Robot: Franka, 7 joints.
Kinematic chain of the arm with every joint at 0, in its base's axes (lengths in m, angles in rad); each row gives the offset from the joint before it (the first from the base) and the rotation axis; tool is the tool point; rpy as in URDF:
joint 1: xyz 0 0 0.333 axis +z
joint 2: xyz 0 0 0 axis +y
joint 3: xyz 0 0 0.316 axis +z
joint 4: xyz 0.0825 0 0 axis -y
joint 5: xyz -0.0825 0 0.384 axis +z
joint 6: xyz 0 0 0 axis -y
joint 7: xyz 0.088 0 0 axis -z
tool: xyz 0 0 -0.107 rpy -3.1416 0 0
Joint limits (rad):
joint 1: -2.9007..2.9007
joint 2: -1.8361..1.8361
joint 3: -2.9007..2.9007
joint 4: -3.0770..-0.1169
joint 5: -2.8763..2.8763
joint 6: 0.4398..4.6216
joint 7: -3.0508..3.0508
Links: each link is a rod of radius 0.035 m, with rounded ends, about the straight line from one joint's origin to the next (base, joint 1, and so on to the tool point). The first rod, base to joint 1, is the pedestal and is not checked.
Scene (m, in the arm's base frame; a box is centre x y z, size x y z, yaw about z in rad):
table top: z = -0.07
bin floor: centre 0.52 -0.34 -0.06 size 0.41 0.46 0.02 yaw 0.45
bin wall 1: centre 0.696 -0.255 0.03 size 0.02 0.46 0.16 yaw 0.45
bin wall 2: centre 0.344 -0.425 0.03 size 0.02 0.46 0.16 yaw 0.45
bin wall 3: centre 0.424 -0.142 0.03 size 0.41 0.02 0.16 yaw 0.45
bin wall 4: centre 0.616 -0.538 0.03 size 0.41 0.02 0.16 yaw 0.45
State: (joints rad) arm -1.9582 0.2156 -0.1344 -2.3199 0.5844 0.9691 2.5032
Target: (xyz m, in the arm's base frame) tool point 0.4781 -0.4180 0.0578
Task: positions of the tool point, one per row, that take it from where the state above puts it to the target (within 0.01 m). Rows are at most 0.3 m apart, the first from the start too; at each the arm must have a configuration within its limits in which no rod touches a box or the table.
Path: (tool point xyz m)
1: -0.0700 -0.3972 0.4144
2: 0.0125 -0.4078 0.5523
3: 0.1466 -0.3855 0.6392
4: 0.3100 -0.3617 0.6320
5: 0.4542 -0.3622 0.5149
6: 0.5223 -0.3897 0.3074
7: 0.4781 -0.4180 0.0578

